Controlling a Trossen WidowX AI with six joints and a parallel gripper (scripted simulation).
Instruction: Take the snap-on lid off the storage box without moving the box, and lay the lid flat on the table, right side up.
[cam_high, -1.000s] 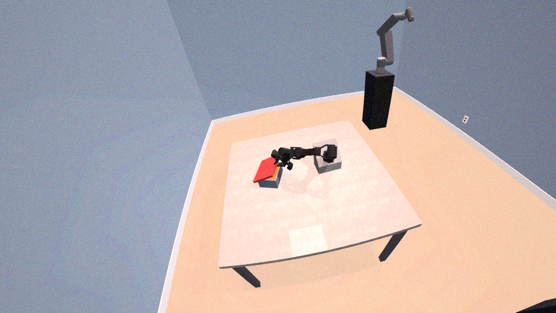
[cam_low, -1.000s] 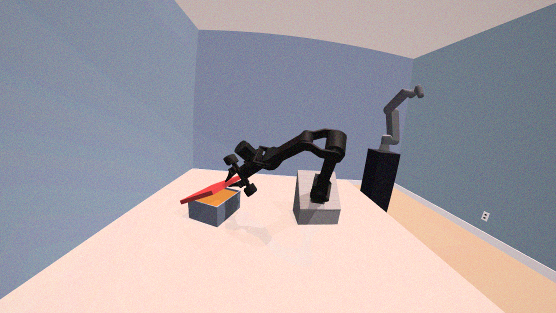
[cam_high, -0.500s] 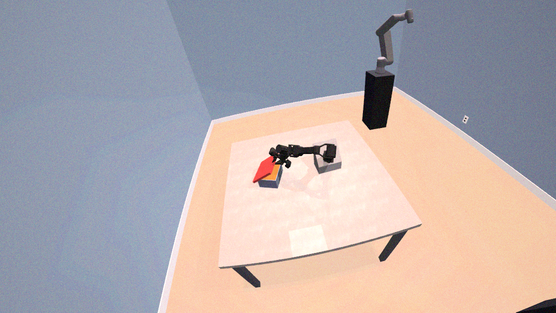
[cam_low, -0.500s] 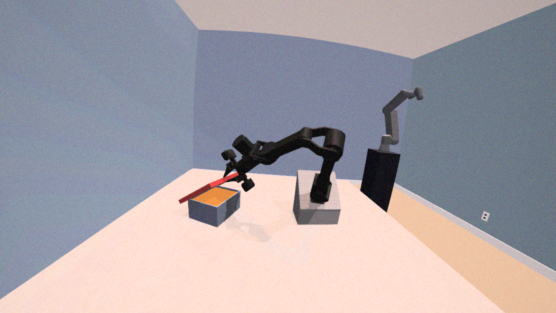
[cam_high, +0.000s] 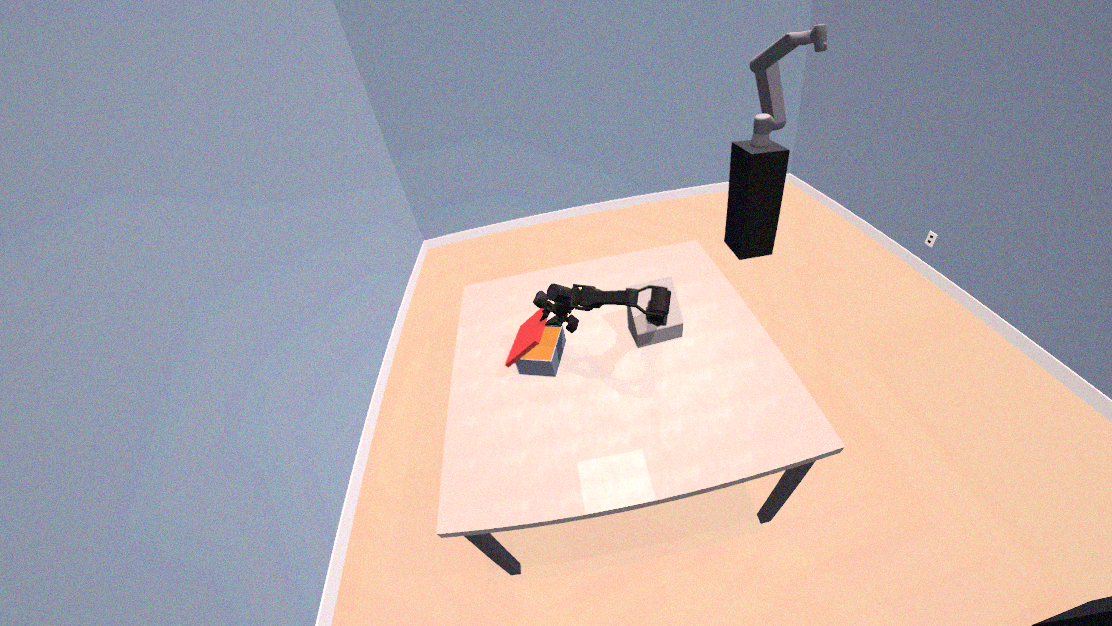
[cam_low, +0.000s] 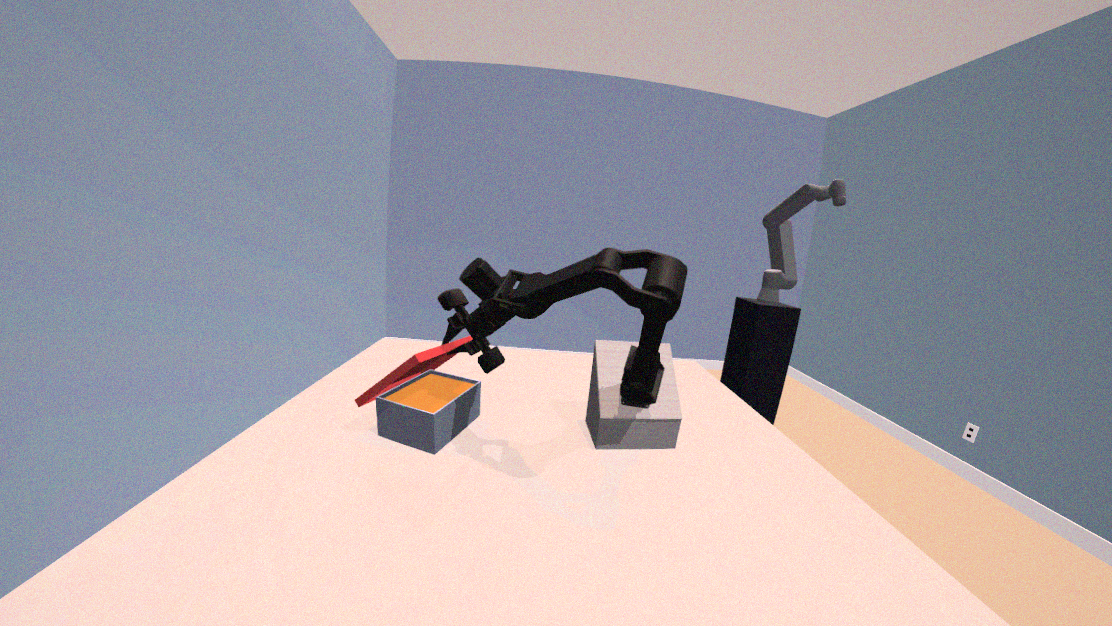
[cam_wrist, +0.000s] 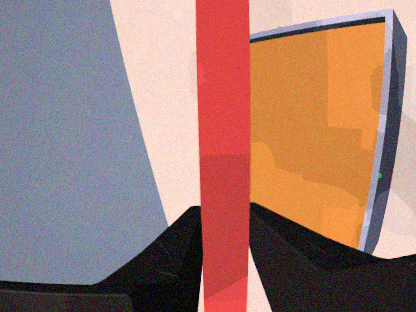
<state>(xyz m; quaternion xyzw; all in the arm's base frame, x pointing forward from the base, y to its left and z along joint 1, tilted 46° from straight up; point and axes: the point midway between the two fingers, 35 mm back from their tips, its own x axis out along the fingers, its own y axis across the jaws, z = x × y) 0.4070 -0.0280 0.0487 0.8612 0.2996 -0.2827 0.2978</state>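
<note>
The red lid is 70 mm ahead of my gripper tip, 10 mm to the right of it and 50 mm below it. Round my gripper tip: storage box 30 mm ahead, 10 mm to the right, 150 mm below.
</note>
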